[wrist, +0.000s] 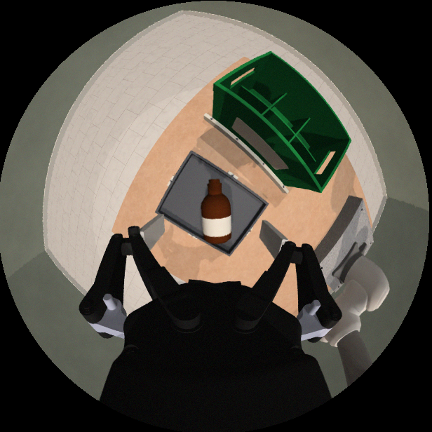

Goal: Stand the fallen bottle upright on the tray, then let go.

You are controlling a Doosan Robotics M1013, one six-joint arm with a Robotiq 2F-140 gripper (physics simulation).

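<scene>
A brown bottle (216, 212) with a white label lies on its side on the dark grey tray (180, 171). Its neck points to the top of the view and its base is toward my gripper, near the tray's lower edge. My gripper (212, 226) is open and empty. Its two grey finger pads stand wide apart, one to the left and one to the right of the bottle's base end, and do not touch it. How high the fingers are above the tray is hard to tell.
A green crate (216, 100) with dividers stands beyond the tray, behind a thin pale rail (248, 152). A grey speckled block (344, 235) and a light-coloured robot arm (367, 285) are at the right. A pale tiled surface (95, 135) surrounds the tan table top (145, 200).
</scene>
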